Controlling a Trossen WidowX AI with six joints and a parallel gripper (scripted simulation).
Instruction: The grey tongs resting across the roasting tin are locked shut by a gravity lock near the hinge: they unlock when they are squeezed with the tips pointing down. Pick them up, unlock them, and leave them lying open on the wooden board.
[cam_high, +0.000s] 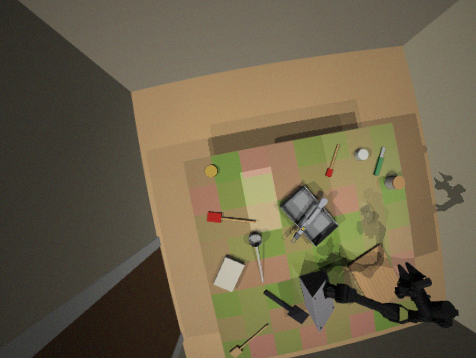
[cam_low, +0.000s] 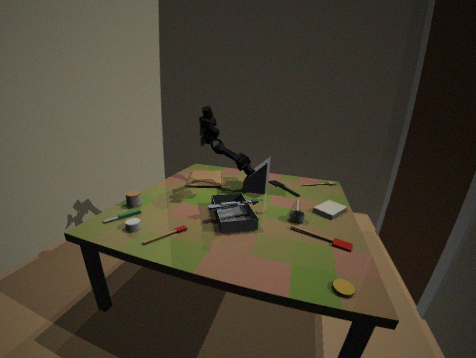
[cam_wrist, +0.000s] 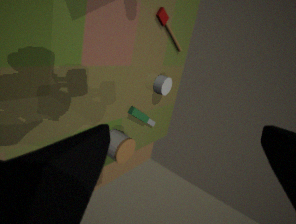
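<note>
The yellow lock piece is 32 cm to the left of my gripper tip, 27 cm below it and 19 cm ahead of it. Also, from my gripper tip: wooden board: 33 cm below, 27 cm behind, 7 cm to the right; roasting tin: 31 cm below, 26 cm to the left, 24 cm ahead; black spatula: 51 cm to the left, 34 cm below, 29 cm behind.
</note>
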